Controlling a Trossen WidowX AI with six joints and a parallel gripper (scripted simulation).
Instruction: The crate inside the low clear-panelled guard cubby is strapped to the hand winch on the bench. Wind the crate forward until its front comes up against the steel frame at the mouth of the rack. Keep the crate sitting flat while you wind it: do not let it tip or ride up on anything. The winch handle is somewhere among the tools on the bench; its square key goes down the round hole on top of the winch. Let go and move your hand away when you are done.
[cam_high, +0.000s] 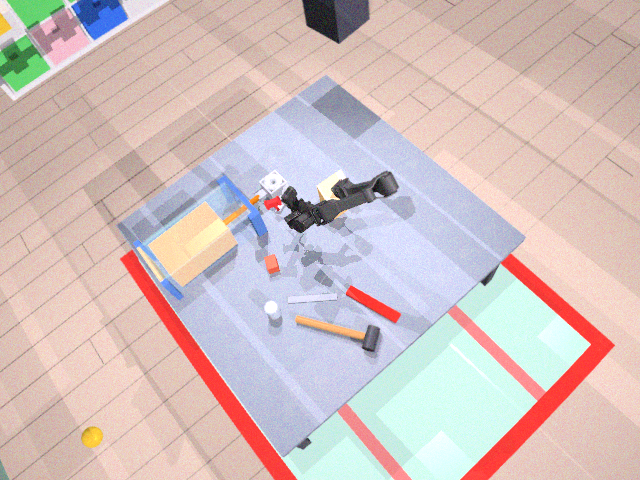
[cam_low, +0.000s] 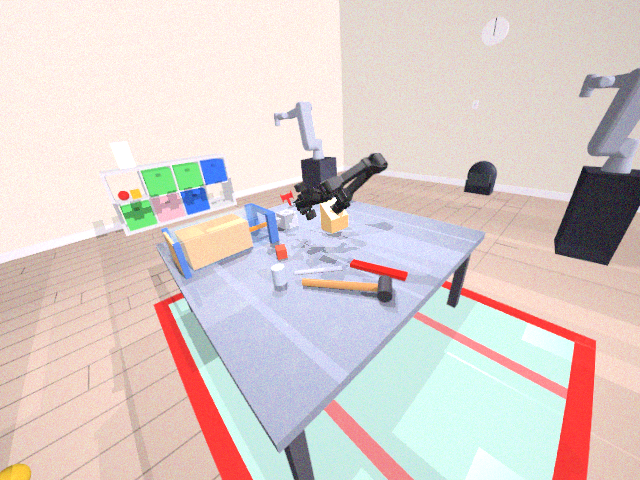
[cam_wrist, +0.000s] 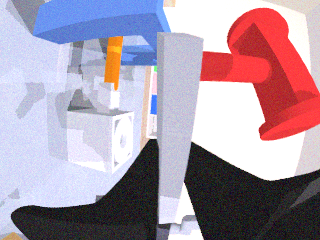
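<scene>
Right now my gripper tip is 50 mm short of the red knob, 40 mm below it and 10 mm to the right of it. Round my gripper tip: white bar: 320 mm to the left, 190 mm ahead, 180 mm below; white crank handle: 10 mm to the left, 10 mm ahead, 10 mm above; white winch: 160 mm to the right, 150 mm below, 80 mm behind.
</scene>
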